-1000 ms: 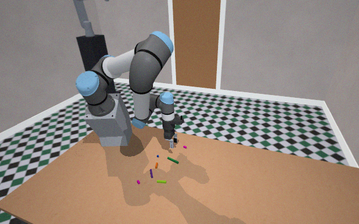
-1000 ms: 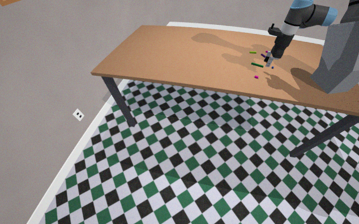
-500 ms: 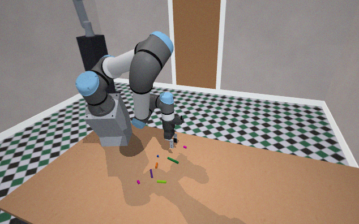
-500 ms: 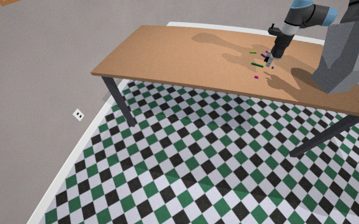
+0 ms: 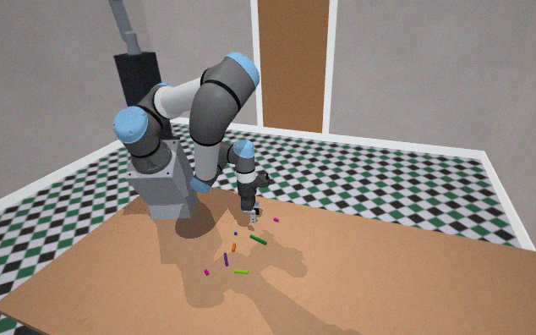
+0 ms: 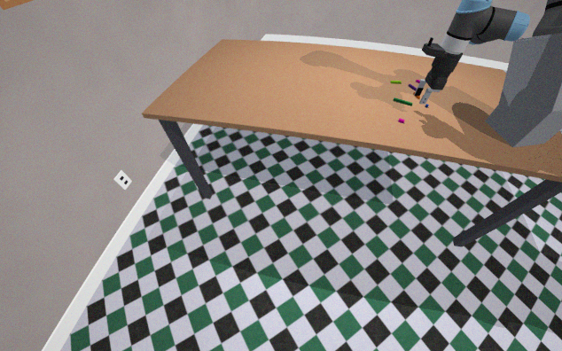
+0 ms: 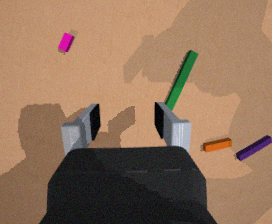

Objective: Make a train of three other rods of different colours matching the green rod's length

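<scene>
Right now the blue rod is 70 mm below my hand, 70 mm behind it and 60 mm to the right of it. Also, from my hand: purple rod (200 mm to the right, 70 mm below, 30 mm behind); then green rod (70 mm below, 60 mm to the right, 40 mm ahead); then orange rod (130 mm to the right, 70 mm below, 30 mm behind).
</scene>
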